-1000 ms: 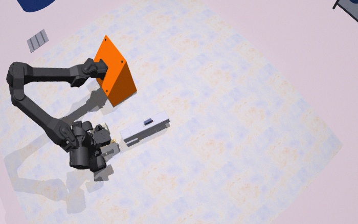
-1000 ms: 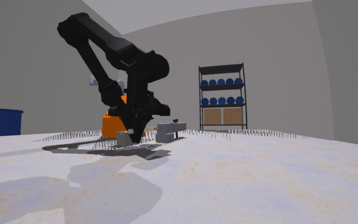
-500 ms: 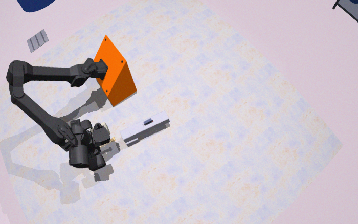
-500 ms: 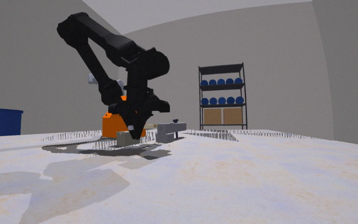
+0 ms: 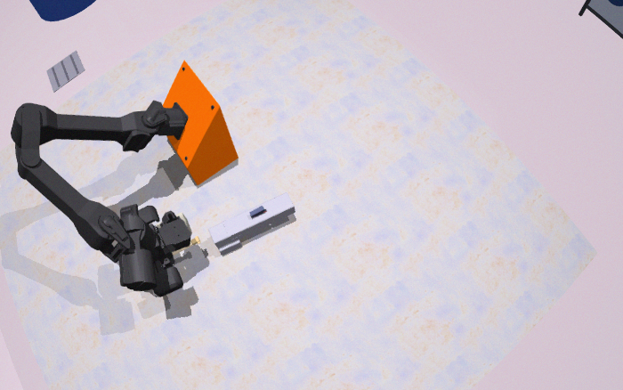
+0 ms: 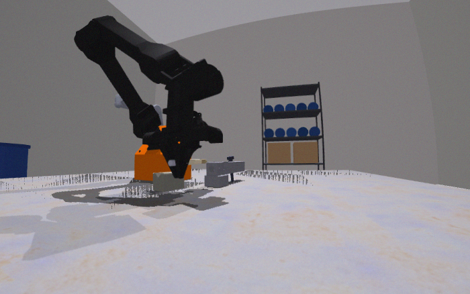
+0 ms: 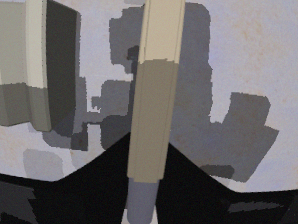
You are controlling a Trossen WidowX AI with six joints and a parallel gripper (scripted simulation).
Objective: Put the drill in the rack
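My gripper tip is 4 cm to the right of the cream collar, 3 cm below it and 1 cm short of it. Round my gripper tip: dark blue key: 22 cm to the left, 6 cm ahead, 2 cm above; grey rack block: 6 cm behind, 5 cm to the left, 2 cm below.
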